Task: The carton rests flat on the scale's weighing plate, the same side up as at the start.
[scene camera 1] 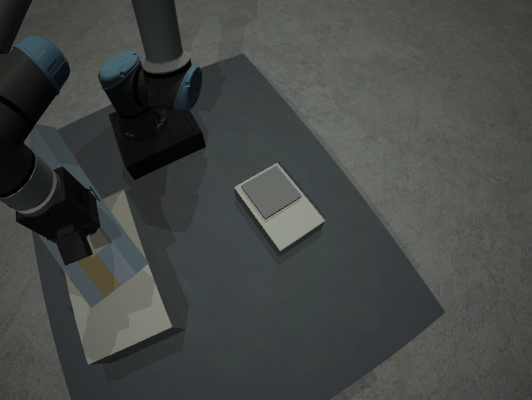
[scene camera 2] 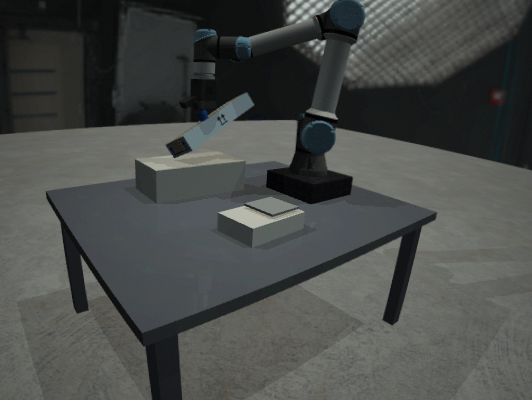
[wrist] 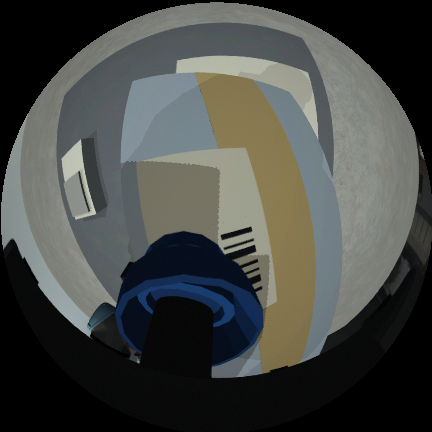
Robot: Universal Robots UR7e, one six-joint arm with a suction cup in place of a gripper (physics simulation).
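Pixels of known places: hand at its tool point: (scene camera 2: 202, 122) (wrist: 195, 251); arm's base at its link origin: (scene camera 1: 145, 123) (scene camera 2: 308, 172).
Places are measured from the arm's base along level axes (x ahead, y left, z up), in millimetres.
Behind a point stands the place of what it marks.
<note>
The blue carton (scene camera 1: 102, 277) @(x 482, y -142, z 138 mm) (scene camera 2: 230, 115) @(x 297, y -122, z 209 mm) (wrist: 170, 115) @(x 463, y -108, z 160 mm) with brown tape and a white barcode label hangs steeply tilted from my suction cup (scene camera 2: 202, 116) (wrist: 185, 260). Its labelled face is up. Its end towards the robot base is high; the other end is low, close over the cream block. I cannot tell whether it touches. The cup sits on the labelled face, partly hidden in the wrist view. The cream scale (scene camera 1: 295, 230) @(x 486, y 273, z -19 mm) (scene camera 2: 237, 227) @(x 503, y 297, z -35 mm) (wrist: 72, 155) @(x 482, y 263, z -19 mm) stands apart, with its grey weighing plate (scene camera 1: 271, 192) @(x 373, y 258, z -4 mm) (scene camera 2: 272, 206) @(x 374, y 270, z -4 mm) (wrist: 76, 192) @(x 378, y 237, z -4 mm) bare.
The large cream block (scene camera 1: 130, 320) @(x 556, y -146, z 41 mm) (scene camera 2: 200, 180) @(x 433, y -76, z -12 mm) (wrist: 295, 82) @(x 574, y -235, z 41 mm) is under the carton and taller than the scale. The robot's black base (scene camera 1: 167, 150) @(x 126, y 41, z -11 mm) (scene camera 2: 310, 187) @(x 116, y 145, z -11 mm) stands on the dark table (scene camera 1: 240, 310) @(x 605, y 76, z -72 mm) (scene camera 2: 150, 280) @(x 772, y 393, z -72 mm), behind the scale in scene camera 2.
</note>
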